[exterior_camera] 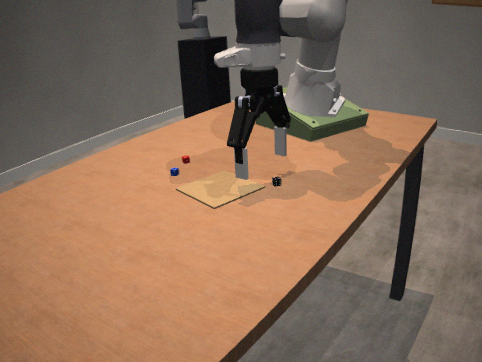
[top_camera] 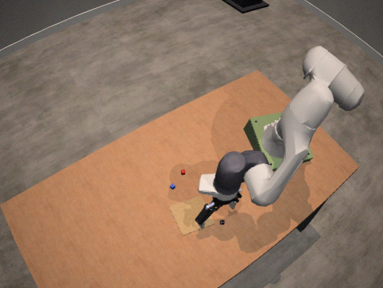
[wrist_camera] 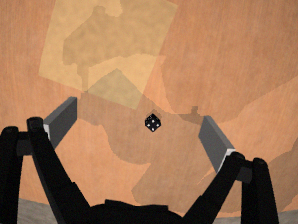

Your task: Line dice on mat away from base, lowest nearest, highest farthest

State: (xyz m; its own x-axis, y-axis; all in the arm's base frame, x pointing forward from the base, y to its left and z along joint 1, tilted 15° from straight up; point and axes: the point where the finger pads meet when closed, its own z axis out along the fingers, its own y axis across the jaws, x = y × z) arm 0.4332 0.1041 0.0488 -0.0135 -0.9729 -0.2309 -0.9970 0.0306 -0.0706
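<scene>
Right now my hand is 5 cm above the black die, 2 cm to the right of it and 2 cm past it. Round my hand: red die: 26 cm to the right, 5 cm below, 3 cm behind; then blue die: 22 cm to the right, 5 cm below, 4 cm ahead; then tan mat: 8 cm to the right, 6 cm ahead, 5 cm below.
</scene>
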